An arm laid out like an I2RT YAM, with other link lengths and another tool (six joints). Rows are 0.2 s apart.
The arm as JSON. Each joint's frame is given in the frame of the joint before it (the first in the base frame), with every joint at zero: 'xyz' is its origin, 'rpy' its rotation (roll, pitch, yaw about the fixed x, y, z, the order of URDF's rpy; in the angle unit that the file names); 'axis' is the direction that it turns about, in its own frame. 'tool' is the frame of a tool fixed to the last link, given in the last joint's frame.
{
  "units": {
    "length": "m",
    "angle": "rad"
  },
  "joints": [
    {
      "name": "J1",
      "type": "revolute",
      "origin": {
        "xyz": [
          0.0,
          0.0,
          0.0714
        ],
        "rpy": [
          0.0,
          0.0,
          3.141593
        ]
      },
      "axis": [
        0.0,
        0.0,
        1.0
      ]
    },
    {
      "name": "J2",
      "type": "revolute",
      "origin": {
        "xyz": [
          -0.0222,
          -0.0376,
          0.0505
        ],
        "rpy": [
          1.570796,
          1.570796,
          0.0
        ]
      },
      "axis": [
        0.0,
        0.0,
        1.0
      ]
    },
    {
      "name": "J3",
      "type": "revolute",
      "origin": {
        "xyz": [
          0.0,
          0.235,
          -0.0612
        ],
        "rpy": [
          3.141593,
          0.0,
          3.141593
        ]
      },
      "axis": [
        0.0,
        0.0,
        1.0
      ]
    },
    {
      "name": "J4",
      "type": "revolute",
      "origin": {
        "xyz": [
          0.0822,
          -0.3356,
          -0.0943
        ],
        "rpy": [
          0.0,
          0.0,
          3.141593
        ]
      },
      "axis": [
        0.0,
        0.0,
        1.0
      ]
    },
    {
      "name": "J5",
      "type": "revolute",
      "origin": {
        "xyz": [
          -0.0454,
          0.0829,
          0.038
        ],
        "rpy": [
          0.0,
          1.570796,
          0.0
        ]
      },
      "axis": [
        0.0,
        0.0,
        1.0
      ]
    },
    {
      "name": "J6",
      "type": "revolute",
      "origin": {
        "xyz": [
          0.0,
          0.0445,
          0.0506
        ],
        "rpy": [
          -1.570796,
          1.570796,
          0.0
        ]
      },
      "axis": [
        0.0,
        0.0,
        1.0
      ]
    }
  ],
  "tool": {
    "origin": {
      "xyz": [
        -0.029,
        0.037,
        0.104
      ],
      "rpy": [
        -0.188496,
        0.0,
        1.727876
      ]
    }
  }
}
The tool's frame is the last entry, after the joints.
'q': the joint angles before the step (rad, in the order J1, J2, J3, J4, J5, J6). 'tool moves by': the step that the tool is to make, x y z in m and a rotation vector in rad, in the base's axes. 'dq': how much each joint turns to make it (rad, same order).
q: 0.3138 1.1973 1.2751 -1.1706 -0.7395 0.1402
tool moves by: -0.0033 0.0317 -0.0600 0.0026 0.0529 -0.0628
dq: 0.0988 -0.0316 -0.2104 0.2598 0.0618 0.1987
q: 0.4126 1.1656 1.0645 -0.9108 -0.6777 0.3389
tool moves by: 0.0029 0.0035 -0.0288 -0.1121 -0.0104 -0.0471
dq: 0.0576 0.0319 -0.0345 0.0512 0.1450 0.0409
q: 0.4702 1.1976 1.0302 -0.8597 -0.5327 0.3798
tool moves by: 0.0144 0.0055 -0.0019 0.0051 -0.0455 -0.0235
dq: 0.0049 0.0185 -0.0001 0.0702 0.0289 0.0175
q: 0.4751 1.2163 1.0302 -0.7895 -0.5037 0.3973
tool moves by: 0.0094 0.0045 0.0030 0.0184 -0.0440 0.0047
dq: 0.0000 0.0039 0.0000 0.0482 0.0003 -0.0069
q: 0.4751 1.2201 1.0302 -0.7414 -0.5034 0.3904
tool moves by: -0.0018 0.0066 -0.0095 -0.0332 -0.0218 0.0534
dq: 0.0282 0.0254 -0.0002 0.0056 0.0171 -0.0496
